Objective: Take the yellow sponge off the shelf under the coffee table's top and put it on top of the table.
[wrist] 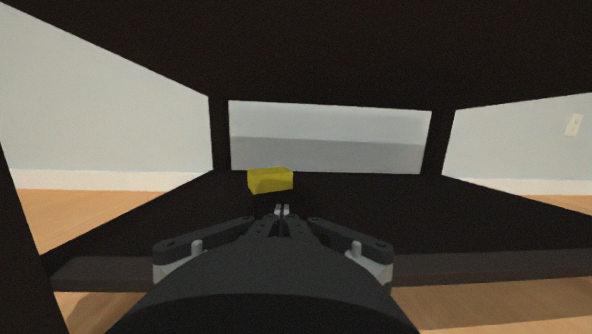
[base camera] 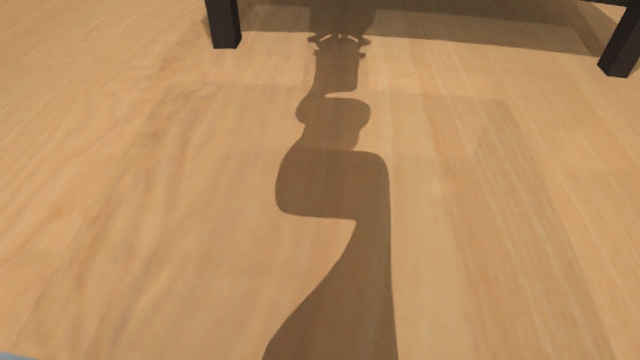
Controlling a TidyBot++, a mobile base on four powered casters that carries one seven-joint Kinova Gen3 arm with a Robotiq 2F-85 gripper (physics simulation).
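Frame: origin at the arm's base, x up, y left, z back, level; millimetres.
Seen in the pictures: gripper, fingertip midpoint: (wrist: 282,212).
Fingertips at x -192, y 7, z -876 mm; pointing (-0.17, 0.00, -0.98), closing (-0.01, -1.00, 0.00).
Note:
Offsets run from my fingertips to a thing's top centre. "*": to the spot under its first point. Level surfaces: height alone.
The yellow sponge {dx -10, dy +38, dz -234 mm} (wrist: 270,180) lies on the dark lower shelf (wrist: 450,220) of the coffee table, toward its back and left of the middle in the wrist view. My gripper (wrist: 282,212) is shut and empty. Its fingertips are in front of the sponge, a little to its right, and apart from it. The underside of the table's top {* dx +195, dy -45, dz -80 mm} (wrist: 320,50) spans the upper part of the wrist view. The upper face of the table's top does not show. The sponge does not show in the base camera view.
Front table legs (base camera: 225,25) (base camera: 620,47) stand at the upper left and upper right of the base camera view. In the wrist view, a near leg {* dx -27, dy +215, dz +38 mm} (wrist: 25,260) is at the left edge, and back legs (wrist: 220,135) (wrist: 440,142) stand behind the shelf. The arm's shadow falls across the wooden floor {dx -205 mm} (base camera: 150,225).

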